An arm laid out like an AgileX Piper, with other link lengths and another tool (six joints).
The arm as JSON. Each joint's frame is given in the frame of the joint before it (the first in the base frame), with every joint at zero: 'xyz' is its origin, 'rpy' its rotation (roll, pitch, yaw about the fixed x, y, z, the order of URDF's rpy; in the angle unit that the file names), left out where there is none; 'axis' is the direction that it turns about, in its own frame. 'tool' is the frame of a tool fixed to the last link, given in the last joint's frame.
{
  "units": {
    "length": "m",
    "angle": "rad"
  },
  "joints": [
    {
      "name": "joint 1",
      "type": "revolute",
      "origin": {
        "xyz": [
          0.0,
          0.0,
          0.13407
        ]
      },
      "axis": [
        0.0,
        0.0,
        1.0
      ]
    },
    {
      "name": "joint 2",
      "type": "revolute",
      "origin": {
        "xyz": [
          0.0,
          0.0,
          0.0
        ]
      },
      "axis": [
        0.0,
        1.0,
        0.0
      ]
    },
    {
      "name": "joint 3",
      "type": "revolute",
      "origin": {
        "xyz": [
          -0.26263,
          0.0,
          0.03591
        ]
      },
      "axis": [
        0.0,
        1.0,
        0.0
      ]
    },
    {
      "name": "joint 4",
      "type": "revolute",
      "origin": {
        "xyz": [
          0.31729,
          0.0,
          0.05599
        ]
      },
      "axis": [
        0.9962,
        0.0,
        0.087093
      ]
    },
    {
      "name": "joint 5",
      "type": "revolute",
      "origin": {
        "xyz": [
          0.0,
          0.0,
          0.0
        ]
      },
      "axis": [
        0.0,
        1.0,
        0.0
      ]
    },
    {
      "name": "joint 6",
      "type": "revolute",
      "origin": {
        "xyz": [
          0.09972,
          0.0,
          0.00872
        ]
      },
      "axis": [
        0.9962,
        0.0,
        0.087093
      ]
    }
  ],
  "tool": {
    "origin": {
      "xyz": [
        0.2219,
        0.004,
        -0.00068
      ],
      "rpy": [
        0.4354,
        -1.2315,
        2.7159
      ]
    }
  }
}
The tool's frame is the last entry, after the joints.
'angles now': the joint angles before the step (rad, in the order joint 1, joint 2, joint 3, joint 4, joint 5, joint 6). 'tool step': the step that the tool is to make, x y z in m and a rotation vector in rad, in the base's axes. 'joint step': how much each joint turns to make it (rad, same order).
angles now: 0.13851 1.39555 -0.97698 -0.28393 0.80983 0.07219
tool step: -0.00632 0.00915 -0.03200 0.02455 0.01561 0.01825
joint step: 0.00006 0.02351 0.07114 0.02145 -0.08671 -0.00494
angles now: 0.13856 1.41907 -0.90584 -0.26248 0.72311 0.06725
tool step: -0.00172 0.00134 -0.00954 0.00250 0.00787 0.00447
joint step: -0.00001 0.01353 0.01467 0.00133 -0.02148 -0.00002
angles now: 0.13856 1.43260 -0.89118 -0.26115 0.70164 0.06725
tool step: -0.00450 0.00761 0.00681 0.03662 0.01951 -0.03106
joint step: 0.00001 -0.00531 -0.02866 0.04847 0.04961 0.00000
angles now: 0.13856 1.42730 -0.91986 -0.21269 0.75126 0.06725
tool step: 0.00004 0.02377 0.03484 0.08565 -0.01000 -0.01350
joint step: 0.00001 -0.04833 -0.06631 0.11348 0.08906 -0.04366
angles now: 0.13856 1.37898 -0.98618 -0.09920 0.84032 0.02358
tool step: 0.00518 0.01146 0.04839 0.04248 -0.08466 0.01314
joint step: 0.00000 -0.09945 -0.02679 0.04602 0.03488 -0.03009
